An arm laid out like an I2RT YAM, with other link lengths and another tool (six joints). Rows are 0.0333 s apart.
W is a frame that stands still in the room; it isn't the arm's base.
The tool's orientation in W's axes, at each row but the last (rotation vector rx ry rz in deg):
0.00, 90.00, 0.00
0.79, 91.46, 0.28
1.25, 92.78, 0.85
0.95, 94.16, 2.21
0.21, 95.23, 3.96
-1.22, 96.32, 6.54
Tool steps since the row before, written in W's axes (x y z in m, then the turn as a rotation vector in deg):
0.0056, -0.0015, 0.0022, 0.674, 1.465, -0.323
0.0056, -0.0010, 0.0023, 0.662, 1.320, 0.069
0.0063, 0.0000, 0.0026, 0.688, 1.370, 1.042
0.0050, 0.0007, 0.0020, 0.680, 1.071, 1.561
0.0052, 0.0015, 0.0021, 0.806, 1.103, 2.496
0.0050, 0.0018, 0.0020, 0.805, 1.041, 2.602
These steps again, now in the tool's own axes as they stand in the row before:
-0.0022, -0.0015, 0.0056, 0.323, 1.465, 0.674
-0.0025, -0.0009, 0.0055, -0.070, 1.325, 0.653
-0.0029, 0.0001, 0.0062, -1.042, 1.397, 0.631
-0.0023, 0.0007, 0.0049, -1.569, 1.117, 0.581
-0.0025, 0.0014, 0.0050, -2.509, 1.188, 0.623
-0.0025, 0.0015, 0.0049, -2.618, 1.133, 0.605

